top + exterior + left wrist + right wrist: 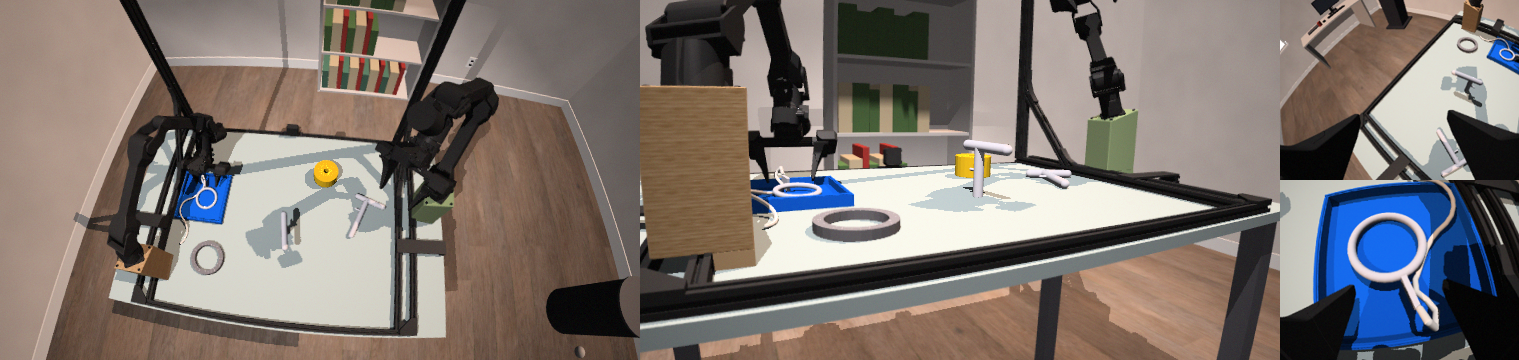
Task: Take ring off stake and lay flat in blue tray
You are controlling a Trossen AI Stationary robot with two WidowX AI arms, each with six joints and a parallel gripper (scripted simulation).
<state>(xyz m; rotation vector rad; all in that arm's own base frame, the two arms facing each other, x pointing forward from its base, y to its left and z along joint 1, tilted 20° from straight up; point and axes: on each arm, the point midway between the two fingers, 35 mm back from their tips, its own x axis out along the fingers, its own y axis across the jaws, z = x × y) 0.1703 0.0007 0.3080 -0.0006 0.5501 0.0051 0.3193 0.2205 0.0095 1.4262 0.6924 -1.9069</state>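
My right gripper is now 60 mm short of the blue tray, 40 mm above it and 30 mm to the left of it.
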